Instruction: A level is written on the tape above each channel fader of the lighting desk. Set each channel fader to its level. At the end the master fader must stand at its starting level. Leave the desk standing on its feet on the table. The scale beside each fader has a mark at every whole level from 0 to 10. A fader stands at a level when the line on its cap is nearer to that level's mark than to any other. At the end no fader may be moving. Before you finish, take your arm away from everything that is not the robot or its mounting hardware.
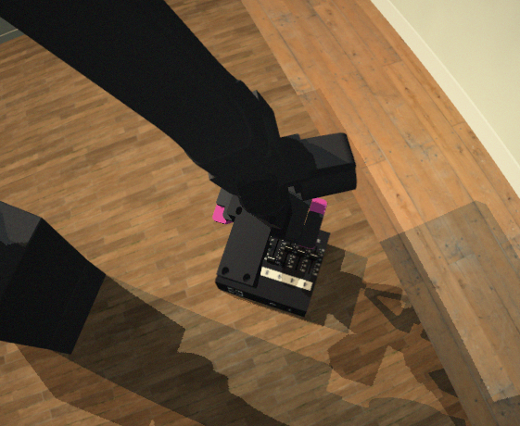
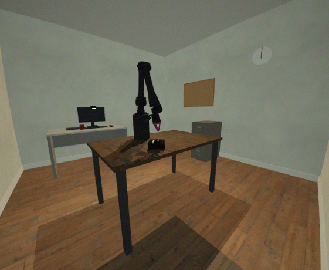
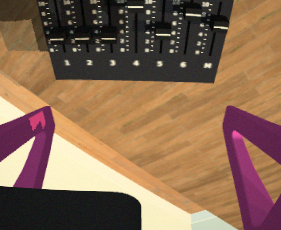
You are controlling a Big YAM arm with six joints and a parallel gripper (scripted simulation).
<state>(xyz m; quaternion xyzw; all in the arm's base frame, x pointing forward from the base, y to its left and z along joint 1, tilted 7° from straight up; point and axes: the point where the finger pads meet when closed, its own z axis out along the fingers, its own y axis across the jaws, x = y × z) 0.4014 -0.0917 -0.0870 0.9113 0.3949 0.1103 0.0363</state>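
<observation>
My gripper is now 100 mm above the channel 3 fader cap, 20 mm to the left of it and 20 mm short of it. The rest, counted from my hand: channel 6 fader: 100 mm below, 40 mm behind, 10 mm to the left; then channel 5 fader cap: 100 mm below, 10 mm to the left, 10 mm behind; then channel 4 fader: 100 mm below, 20 mm to the right, 10 mm behind.
</observation>
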